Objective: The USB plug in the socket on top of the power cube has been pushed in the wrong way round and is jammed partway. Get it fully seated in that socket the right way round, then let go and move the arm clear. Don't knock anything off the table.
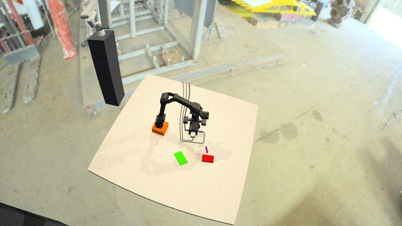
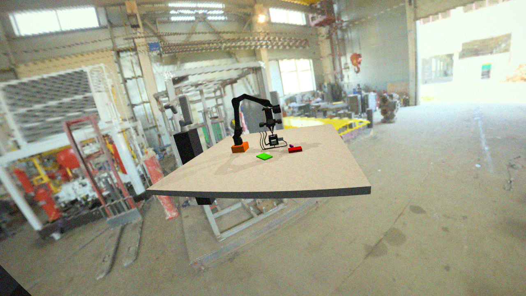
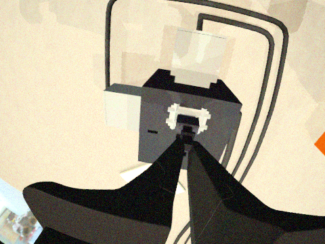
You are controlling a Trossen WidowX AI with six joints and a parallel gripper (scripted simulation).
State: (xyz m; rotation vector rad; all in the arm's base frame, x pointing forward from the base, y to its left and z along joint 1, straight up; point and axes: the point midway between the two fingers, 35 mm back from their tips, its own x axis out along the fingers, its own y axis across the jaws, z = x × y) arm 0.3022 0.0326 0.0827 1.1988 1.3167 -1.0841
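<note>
The USB plug is 2 cm below my gripper tip. From my gripper tip the other things lie so: white card: 18 cm to the left, 10 cm below, 1 cm ahead; then USB socket: 4 cm below; then small magenta stick: 15 cm to the right, 14 cm ahead, 9 cm below.
</note>
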